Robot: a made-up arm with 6 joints.
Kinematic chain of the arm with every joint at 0, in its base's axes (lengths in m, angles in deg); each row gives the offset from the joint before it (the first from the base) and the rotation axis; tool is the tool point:
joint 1: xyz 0 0 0.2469 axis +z
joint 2: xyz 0 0 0 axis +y
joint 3: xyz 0 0 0.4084 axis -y
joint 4: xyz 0 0 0 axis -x
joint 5: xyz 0.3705 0 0 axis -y
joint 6: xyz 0 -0.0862 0 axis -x
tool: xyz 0 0 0
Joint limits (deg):
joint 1: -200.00..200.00
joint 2: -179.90..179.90
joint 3: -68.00..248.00
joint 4: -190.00..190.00
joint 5: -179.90..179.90
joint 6: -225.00..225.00
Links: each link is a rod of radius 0.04 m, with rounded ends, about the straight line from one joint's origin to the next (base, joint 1, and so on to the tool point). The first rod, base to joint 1, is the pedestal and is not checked.
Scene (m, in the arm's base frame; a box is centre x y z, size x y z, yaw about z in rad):
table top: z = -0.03
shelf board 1: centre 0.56 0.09 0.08 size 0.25 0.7 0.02 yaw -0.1
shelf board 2: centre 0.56 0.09 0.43 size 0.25 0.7 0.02 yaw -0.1
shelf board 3: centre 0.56 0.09 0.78 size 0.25 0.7 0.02 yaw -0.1
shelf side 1: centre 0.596 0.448 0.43 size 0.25 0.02 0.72 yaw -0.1
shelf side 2: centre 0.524 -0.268 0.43 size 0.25 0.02 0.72 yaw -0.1
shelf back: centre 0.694 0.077 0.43 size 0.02 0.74 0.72 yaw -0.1
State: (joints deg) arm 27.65 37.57 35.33 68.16 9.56 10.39
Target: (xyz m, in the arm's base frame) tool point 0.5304 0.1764 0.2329
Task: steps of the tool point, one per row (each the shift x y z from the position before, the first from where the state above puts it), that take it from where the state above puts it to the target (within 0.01 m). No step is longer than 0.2 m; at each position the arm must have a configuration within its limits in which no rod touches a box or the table.
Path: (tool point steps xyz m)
1: -0.0744 0.0242 0.0110
2: -0.0789 0.0078 0.0001
3: -0.0792 -0.0087 -0.0111
4: 0.0380 0.0022 -0.1515
5: -0.0007 -0.0331 -0.1400
6: -0.0364 -0.0568 -0.1117
7: 0.0666 0.0048 -0.0017
8: 0.0659 -0.0067 0.0000
9: 0.0633 -0.0177 0.0017

